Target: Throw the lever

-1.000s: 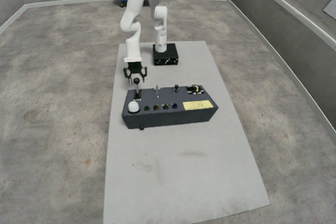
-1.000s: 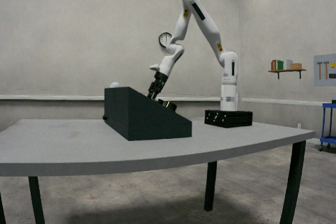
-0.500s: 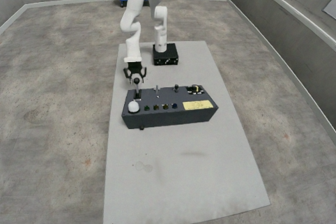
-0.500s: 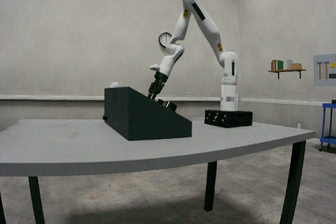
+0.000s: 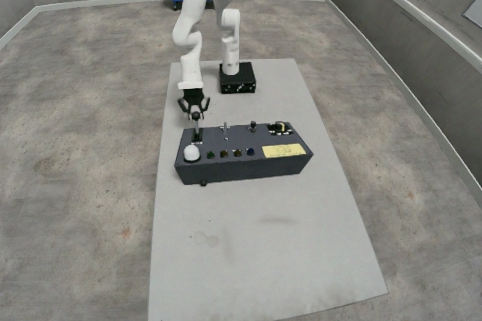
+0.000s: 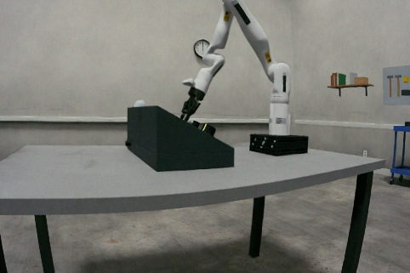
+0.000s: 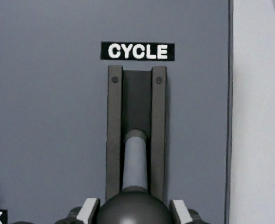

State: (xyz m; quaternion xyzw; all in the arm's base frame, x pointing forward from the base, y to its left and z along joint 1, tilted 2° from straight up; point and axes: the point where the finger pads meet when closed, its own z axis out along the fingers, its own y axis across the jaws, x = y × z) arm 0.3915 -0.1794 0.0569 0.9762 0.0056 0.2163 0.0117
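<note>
The lever is 4 cm ahead of my hand and 2 cm below it. Also, from my hand: mode knob (6 cm ahead, 24 cm to the left, 3 cm below); then check toggle (5 cm ahead, 12 cm to the left, 3 cm below); then rotary dial (6 cm ahead, 36 cm to the left, 3 cm below).
</note>
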